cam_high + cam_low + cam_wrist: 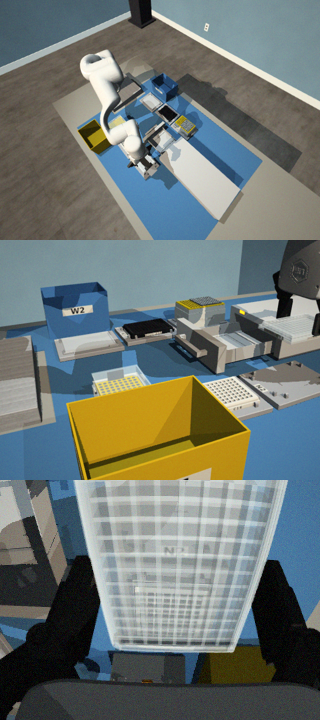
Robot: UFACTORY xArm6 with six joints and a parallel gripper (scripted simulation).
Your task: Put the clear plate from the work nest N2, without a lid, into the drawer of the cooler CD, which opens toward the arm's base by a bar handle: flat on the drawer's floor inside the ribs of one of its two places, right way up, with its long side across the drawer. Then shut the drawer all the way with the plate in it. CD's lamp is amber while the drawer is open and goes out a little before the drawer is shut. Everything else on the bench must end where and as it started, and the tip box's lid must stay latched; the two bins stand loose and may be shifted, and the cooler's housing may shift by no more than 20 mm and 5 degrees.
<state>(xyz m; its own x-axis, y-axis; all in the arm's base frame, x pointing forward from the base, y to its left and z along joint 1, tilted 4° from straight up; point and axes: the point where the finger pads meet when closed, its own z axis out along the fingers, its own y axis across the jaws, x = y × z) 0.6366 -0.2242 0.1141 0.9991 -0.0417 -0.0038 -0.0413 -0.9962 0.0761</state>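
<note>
My gripper is now 190 mm to the right of the drawer, 120 mm above it and 30 mm short of it. Round my hand: clear plate: 10 mm below; nest N2: 140 mm below; white well plate: 170 mm behind, 120 mm below, 10 mm to the left.
</note>
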